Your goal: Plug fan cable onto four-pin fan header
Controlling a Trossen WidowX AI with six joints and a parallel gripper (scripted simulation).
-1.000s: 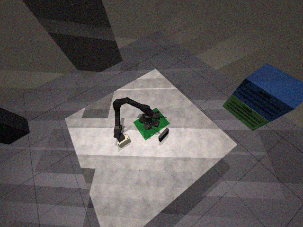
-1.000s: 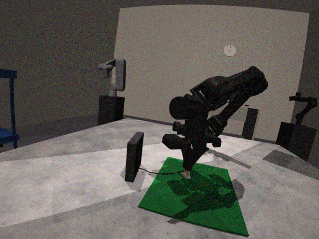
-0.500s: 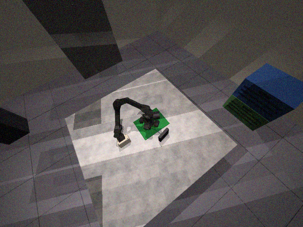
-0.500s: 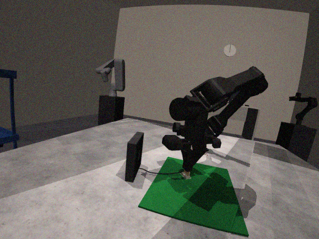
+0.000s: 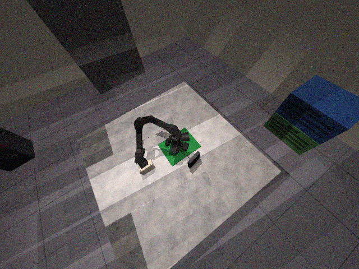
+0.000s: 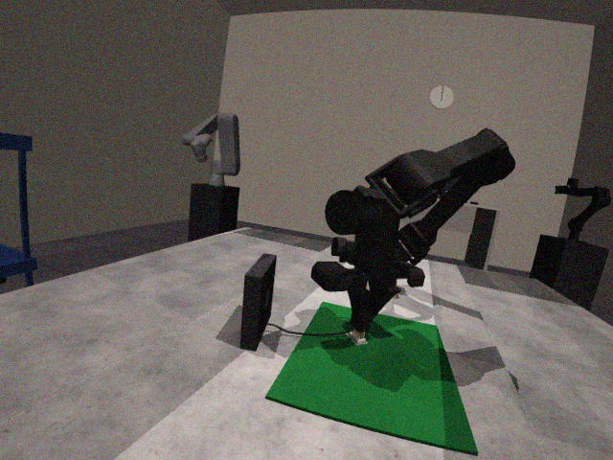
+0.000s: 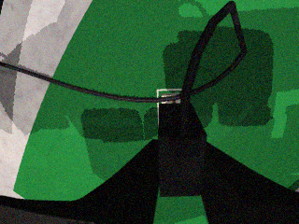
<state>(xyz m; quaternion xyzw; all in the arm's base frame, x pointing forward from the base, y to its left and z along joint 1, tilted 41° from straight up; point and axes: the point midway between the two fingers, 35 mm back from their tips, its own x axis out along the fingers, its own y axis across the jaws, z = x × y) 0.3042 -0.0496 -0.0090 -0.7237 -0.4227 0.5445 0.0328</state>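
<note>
Now: the green board 3 cm ahead of my gripper tip, 3 cm to the left of it and 5 cm below it. From my gripper tip the other things lie so: black plug 1 cm above; then black fan 3 cm ahead, 16 cm to the right, 2 cm above.
</note>
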